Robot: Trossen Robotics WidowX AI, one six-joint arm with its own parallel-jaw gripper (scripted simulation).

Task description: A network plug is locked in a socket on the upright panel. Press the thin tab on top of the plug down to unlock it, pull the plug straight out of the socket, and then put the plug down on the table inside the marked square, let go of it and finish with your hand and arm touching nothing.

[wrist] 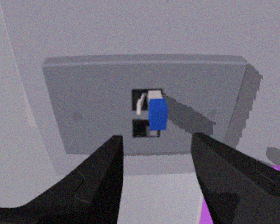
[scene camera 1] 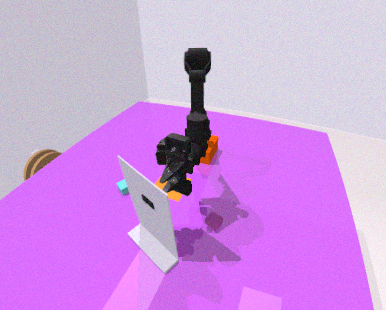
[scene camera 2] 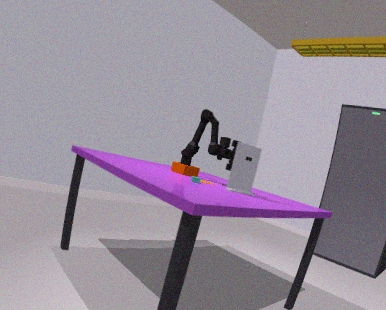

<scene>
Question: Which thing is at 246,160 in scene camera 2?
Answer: A grey upright panel.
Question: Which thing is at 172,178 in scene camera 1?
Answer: The gripper.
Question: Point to a network plug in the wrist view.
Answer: At 158,109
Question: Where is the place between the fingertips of the gripper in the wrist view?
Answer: At 157,143
</scene>
